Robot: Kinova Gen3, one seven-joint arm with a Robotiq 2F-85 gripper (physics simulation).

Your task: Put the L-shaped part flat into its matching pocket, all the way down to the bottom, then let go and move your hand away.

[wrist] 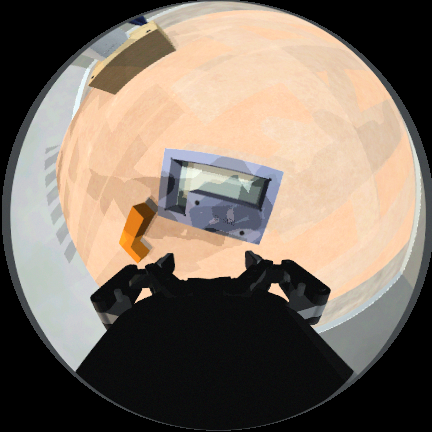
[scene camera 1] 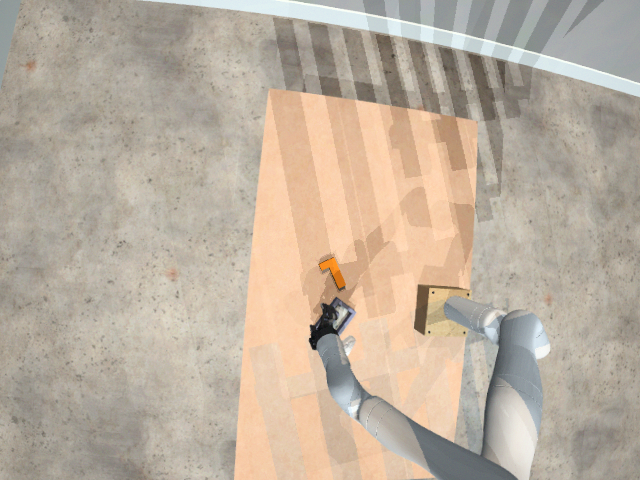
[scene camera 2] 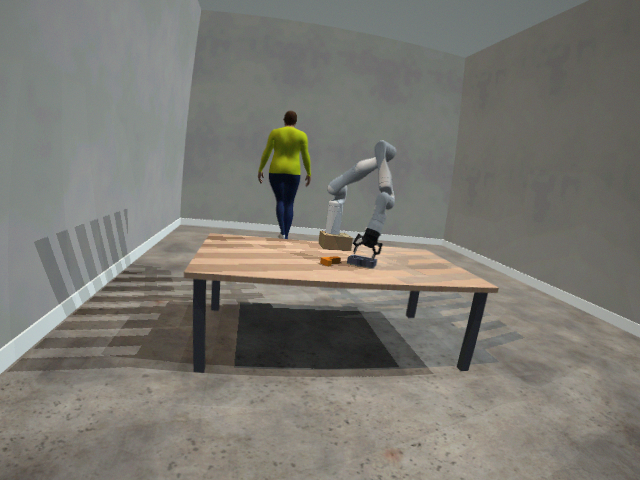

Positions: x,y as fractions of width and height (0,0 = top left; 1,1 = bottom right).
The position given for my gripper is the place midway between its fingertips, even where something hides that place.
My gripper (wrist: 0.48,0.60) is open, with nothing in its grasp. Also in view: an orange L-shaped part (wrist: 0.33,0.50). Also in view: a pocket block (wrist: 0.53,0.45).
